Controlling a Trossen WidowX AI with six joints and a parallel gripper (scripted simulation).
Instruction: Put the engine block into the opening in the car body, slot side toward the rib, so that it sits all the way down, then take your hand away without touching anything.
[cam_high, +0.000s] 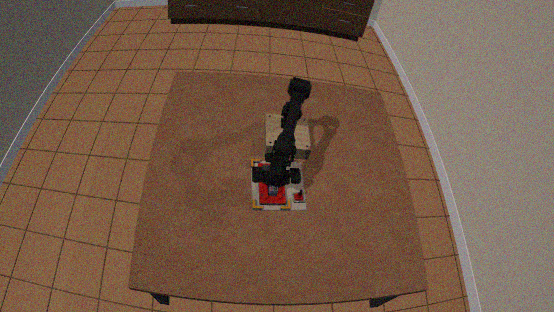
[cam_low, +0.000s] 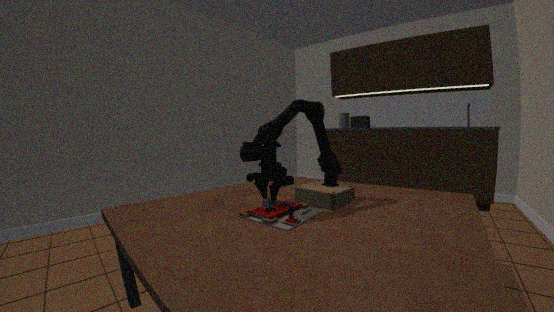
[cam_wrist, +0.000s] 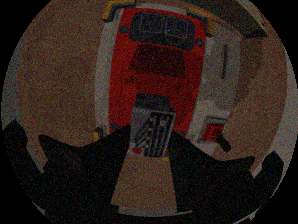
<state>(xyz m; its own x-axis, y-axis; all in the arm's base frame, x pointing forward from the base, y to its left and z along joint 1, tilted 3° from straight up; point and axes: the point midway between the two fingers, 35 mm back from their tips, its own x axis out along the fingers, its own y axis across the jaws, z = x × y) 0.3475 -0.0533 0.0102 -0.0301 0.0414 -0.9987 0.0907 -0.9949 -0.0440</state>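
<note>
My gripper tip is 10 mm above the grey engine block.
</note>
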